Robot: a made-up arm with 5 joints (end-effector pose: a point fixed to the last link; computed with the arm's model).
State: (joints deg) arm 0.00 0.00 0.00 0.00 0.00
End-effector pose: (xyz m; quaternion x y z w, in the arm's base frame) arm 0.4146 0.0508 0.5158 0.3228 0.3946 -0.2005 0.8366
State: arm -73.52 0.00 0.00 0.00 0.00
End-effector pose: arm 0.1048 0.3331 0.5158 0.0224 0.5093 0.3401 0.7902
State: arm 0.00 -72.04 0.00 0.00 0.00
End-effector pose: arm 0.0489 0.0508 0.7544 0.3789 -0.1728 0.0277 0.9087
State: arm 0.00 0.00 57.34 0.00 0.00
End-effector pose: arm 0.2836 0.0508 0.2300 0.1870 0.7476 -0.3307 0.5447
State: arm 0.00 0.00 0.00 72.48 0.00
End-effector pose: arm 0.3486 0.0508 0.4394 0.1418 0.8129 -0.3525 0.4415
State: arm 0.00 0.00 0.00 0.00 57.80
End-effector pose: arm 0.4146 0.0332 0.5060 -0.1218 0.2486 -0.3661 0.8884
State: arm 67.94 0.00 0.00 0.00 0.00
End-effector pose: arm 0.2612 -0.3092 0.5158 0.4882 0.1469 -0.6337 0.5818
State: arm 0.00 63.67 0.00 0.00 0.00
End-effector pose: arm 0.3400 0.0508 0.1313 0.1685 0.7766 -0.3406 0.5026
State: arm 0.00 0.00 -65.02 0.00 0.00
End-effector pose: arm 0.2048 0.0508 0.7987 0.3799 -0.1168 0.0044 0.9176
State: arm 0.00 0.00 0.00 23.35 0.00
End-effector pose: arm 0.4049 0.0508 0.4826 0.2755 0.5558 -0.2616 0.7394
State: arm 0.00 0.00 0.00 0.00 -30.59
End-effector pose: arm 0.4146 0.0540 0.5263 0.5320 0.4335 -0.0893 0.7218
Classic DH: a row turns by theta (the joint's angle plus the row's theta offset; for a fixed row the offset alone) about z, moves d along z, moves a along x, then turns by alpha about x. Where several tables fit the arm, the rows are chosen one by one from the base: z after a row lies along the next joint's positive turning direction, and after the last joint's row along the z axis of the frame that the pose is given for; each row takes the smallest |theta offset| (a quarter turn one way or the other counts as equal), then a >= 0, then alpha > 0; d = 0 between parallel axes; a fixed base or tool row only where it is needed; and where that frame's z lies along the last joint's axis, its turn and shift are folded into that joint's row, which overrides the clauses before.
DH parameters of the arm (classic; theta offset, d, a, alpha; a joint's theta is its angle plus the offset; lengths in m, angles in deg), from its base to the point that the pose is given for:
base (fixed): -12.29 0 0.0724 180
joint 1: -12.29 -0.3836 -0.0031 90
joint 2: -79.56 0 0.1109 0
joint 3: 72.49 0 0.2436 0
joint 4: -82.92 0.0486 0.0042 90
joint 5: 34.52 -0.0981 0.0009 122.06
tool (fixed): -134.13 -0.0245 0 0

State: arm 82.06 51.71 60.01 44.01 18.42
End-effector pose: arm 0.1252 0.0418 0.1755 -0.4493 -0.8459 0.0693 0.2790
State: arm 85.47 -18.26 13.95 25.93 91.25
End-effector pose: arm 0.1311 -0.3064 0.4979 -0.1345 0.5100 -0.7802 0.3363
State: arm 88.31 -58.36 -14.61 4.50 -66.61
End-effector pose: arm 0.1356 0.0134 0.7829 0.4615 -0.3505 -0.1496 0.8012
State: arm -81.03 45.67 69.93 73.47 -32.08
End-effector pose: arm -0.0092 -0.0768 0.2237 0.5366 -0.4336 0.7235 0.0261
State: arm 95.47 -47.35 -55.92 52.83 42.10
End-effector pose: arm 0.1332 0.0670 0.7562 0.0103 -0.1808 -0.8936 0.4106
